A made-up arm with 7 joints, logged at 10 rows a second.
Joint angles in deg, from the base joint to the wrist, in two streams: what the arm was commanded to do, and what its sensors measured. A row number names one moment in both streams.
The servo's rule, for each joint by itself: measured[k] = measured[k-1] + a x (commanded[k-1-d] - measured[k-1]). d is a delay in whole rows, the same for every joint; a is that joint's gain. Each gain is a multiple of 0.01, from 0.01 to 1. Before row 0 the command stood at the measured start. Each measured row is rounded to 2 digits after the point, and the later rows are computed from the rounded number. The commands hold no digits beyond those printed.
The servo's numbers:
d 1
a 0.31 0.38 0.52 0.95 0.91 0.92 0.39
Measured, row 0:
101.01 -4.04 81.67 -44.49 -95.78 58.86 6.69
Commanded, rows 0 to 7:
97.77 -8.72 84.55 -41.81 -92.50 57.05 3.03
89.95 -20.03 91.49 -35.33 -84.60 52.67 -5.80
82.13 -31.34 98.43 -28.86 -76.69 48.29 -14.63
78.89 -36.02 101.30 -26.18 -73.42 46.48 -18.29
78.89 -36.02 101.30 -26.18 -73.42 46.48 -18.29
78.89 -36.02 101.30 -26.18 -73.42 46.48 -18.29
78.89 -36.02 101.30 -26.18 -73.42 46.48 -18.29
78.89 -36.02 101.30 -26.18 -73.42 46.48 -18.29
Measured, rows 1 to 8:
101.01 -4.04 81.67 -44.49 -95.78 58.86 6.69
100.01 -5.82 83.17 -41.94 -92.80 57.19 5.26
96.89 -11.22 87.50 -35.66 -85.34 53.03 0.95
92.31 -18.87 93.18 -29.20 -77.47 48.67 -5.13
88.15 -25.39 97.40 -26.33 -73.78 46.66 -10.26
85.28 -29.43 99.43 -26.19 -73.45 46.49 -13.39
83.30 -31.93 100.40 -26.18 -73.42 46.48 -15.30
81.93 -33.48 100.87 -26.18 -73.42 46.48 -16.47

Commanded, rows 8 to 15:
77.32 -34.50 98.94 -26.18 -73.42 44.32 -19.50
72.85 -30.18 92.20 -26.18 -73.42 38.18 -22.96
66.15 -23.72 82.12 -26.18 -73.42 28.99 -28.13
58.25 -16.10 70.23 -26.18 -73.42 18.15 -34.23
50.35 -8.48 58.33 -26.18 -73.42 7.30 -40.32
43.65 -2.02 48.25 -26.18 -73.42 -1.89 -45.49
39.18 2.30 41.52 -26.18 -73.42 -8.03 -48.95
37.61 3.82 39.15 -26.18 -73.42 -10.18 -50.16
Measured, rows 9 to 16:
80.99 -34.45 101.09 -26.18 -73.42 46.48 -17.18
79.85 -34.47 99.97 -26.18 -73.42 44.49 -18.08
77.68 -32.84 95.93 -26.18 -73.42 38.68 -19.98
74.11 -29.37 88.75 -26.18 -73.42 29.77 -23.16
69.19 -24.33 79.12 -26.18 -73.42 19.08 -27.48
63.35 -18.31 68.31 -26.18 -73.42 8.24 -32.49
57.24 -12.12 57.88 -26.18 -73.42 -1.08 -37.56
51.64 -6.64 49.37 -26.18 -73.42 -7.47 -42.00

